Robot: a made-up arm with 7 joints. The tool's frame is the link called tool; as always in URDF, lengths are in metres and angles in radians. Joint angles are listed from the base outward.
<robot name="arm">
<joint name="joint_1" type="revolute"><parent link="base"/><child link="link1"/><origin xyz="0.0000 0.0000 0.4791" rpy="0.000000 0.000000 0.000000"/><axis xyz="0 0 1"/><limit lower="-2.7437" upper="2.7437"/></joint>
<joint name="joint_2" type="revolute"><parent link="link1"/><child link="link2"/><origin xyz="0.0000 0.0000 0.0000" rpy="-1.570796 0.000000 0.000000"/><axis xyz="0 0 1"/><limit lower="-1.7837" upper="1.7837"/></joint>
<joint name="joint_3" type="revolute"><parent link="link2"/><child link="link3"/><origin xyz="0.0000 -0.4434 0.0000" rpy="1.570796 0.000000 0.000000"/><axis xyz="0 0 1"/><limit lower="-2.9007" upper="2.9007"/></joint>
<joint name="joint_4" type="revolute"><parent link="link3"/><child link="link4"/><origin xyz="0.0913 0.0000 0.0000" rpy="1.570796 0.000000 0.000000"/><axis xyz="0 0 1"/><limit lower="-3.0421" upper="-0.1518"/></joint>
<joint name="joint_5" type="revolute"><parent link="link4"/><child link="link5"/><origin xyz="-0.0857 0.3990 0.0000" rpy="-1.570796 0.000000 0.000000"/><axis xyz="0 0 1"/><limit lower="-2.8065" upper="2.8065"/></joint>
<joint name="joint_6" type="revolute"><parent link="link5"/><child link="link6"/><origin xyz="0.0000 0.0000 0.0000" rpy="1.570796 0.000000 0.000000"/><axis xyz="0 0 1"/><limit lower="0.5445" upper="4.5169"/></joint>
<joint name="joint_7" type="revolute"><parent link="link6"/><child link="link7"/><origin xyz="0.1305 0.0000 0.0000" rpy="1.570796 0.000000 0.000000"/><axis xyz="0 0 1"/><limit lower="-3.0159" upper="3.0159"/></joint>
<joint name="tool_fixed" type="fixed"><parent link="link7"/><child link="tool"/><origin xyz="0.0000 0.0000 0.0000" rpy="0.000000 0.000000 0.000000"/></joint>
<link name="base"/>
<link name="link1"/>
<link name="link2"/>
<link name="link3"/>
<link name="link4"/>
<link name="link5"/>
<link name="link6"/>
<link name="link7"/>
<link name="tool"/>
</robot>
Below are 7 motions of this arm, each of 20 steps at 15 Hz.
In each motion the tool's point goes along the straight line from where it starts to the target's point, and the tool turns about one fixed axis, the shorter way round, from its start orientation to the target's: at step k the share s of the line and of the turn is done. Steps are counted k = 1, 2, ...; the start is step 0. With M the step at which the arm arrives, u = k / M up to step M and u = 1 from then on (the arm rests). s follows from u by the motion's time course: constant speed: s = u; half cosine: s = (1 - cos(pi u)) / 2; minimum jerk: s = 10 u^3 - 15 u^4 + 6 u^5.
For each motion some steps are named. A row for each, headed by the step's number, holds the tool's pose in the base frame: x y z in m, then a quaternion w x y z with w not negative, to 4 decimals.
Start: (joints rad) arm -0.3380 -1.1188 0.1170 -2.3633 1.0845 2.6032 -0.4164
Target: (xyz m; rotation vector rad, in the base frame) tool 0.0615 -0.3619 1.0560 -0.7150 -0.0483 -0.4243
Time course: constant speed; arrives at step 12
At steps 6, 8, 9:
6: 0.0441 -0.2058 1.0491 0.6432 -0.5871 0.0460 -0.4894
8: 0.0499 -0.2578 1.0514 0.7528 -0.5191 0.0232 -0.4040
9: 0.0528 -0.2838 1.0526 0.8008 -0.4803 0.0116 -0.3575

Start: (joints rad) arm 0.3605 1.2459 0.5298 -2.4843 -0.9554 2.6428 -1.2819
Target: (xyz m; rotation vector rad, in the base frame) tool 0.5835 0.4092 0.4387 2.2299 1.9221 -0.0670
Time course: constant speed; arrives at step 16
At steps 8, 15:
8: 0.3658 0.4089 0.3068 0.1129 -0.4314 -0.8846 0.1366
15: 0.5563 0.4092 0.4222 0.0721 0.7211 0.6880 -0.0377

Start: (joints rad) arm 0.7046 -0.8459 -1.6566 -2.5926 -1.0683 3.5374 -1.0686
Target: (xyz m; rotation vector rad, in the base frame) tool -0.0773 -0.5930 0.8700 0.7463 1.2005 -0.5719
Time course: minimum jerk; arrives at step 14
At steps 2, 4, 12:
2: 0.1655 -0.3888 0.6833 0.3142 0.7089 0.3563 0.5214
4: 0.1353 -0.4141 0.7066 0.3945 0.6981 0.4063 0.4381
12: -0.0715 -0.5881 0.8656 0.7211 0.3531 0.5456 -0.2402

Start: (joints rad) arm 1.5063 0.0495 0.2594 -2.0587 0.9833 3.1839 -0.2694
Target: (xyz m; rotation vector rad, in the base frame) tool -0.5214 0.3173 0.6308 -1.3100 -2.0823 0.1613
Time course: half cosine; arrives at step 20
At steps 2, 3, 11, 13, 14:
2: -0.0046 0.5377 0.8458 0.4721 -0.7487 -0.4339 -0.1680
3: -0.0205 0.5309 0.8392 0.4696 -0.7439 -0.4474 -0.1613
11: -0.2980 0.4126 0.7238 0.4061 -0.6295 -0.6613 -0.0392
13: -0.3768 0.3790 0.6910 0.3820 -0.5876 -0.7133 -0.0036
14: -0.4122 0.3639 0.6762 0.3704 -0.5675 -0.7352 0.0125

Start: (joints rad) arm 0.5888 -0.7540 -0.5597 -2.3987 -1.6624 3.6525 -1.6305
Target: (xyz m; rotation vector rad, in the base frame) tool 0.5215 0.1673 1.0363 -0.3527 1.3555 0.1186
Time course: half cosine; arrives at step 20
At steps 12, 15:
12: 0.3912 0.1003 0.9952 0.7248 -0.1619 0.6523 0.1515
15: 0.4663 0.1389 1.0189 0.7479 -0.1623 0.6365 0.0958

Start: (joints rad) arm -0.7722 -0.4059 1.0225 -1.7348 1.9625 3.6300 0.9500
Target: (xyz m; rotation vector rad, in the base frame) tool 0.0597 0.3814 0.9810 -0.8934 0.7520 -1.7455
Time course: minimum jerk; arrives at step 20
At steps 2, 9, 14, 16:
2: 0.3024 0.1419 0.9981 0.6575 -0.1060 0.6885 -0.2870
9: 0.2049 0.2381 0.9912 0.6257 -0.2244 0.5652 -0.4886
14: 0.0996 0.3420 0.9838 0.5416 -0.3342 0.3873 -0.6671
16: 0.0739 0.3674 0.9820 0.5139 -0.3571 0.3383 -0.7028

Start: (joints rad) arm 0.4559 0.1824 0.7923 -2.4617 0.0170 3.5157 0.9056
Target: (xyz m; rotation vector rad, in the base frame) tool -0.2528 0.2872 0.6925 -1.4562 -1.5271 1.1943
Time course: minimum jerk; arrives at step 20
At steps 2, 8, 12, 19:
2: 0.1921 0.4682 0.7138 0.4196 -0.8867 -0.1168 -0.1554
8: 0.0535 0.4118 0.7072 0.4326 -0.8514 -0.2929 0.0470
12: -0.1103 0.3451 0.6993 0.4071 -0.7296 -0.4724 0.2807
19: -0.2523 0.2874 0.6925 0.3511 -0.5631 -0.5894 0.4607

